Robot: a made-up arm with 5 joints. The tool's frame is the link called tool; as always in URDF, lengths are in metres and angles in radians.
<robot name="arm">
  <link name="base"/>
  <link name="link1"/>
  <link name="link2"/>
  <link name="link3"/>
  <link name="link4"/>
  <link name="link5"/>
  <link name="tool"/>
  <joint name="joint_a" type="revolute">
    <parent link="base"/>
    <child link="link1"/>
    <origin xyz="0.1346 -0.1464 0.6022" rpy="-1.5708 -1.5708 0"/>
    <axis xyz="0 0 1"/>
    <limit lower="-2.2" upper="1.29"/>
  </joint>
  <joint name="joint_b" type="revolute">
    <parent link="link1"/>
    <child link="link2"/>
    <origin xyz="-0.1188 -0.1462 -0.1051" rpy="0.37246 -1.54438 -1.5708"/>
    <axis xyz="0 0 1"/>
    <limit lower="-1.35" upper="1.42"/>
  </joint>
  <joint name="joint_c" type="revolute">
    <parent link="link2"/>
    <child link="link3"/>
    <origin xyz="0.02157 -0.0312 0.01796" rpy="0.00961 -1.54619 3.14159"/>
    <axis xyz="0 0 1"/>
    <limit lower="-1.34" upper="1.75"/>
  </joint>
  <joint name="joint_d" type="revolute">
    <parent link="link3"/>
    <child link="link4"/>
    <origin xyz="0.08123 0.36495 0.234" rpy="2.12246 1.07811 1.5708"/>
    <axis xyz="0 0 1"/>
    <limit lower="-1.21" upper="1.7"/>
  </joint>
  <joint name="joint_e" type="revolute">
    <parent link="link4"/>
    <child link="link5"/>
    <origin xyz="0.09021 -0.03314 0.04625" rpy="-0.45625 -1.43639 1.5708"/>
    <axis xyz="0 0 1"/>
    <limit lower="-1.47" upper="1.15"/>
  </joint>
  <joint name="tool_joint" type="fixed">
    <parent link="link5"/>
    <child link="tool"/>
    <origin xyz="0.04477 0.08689 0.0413" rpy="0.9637 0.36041 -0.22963"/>
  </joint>
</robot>
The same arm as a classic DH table. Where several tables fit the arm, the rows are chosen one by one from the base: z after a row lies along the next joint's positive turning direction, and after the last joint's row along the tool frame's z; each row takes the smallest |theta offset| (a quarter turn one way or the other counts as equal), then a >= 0, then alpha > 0; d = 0 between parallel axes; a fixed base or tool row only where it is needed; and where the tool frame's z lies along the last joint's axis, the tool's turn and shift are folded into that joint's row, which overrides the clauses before.
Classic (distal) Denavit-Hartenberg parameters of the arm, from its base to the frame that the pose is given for. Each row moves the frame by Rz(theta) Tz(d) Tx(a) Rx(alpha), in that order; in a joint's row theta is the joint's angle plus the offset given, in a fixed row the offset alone. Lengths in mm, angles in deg.
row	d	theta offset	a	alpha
base (fixed)	602.2	0	134.6	-90
joint_a	-249.2	-68.65	-163.9	-88.59
joint_b	-75.5	0	-31.4	88.59
joint_c	229	-28.48	-359.5	-104.35
joint_d	-58.3	88.22	95.5	83.09
joint_e	85.4	-85.98	-45.7	-57.74
tool (fixed)	-102.2	155.35	0	0
Joint limits (deg, base to tool): -126.05..73.91 -77.35..81.36 -76.78..100.27 -69.33..97.4 -84.22..65.89

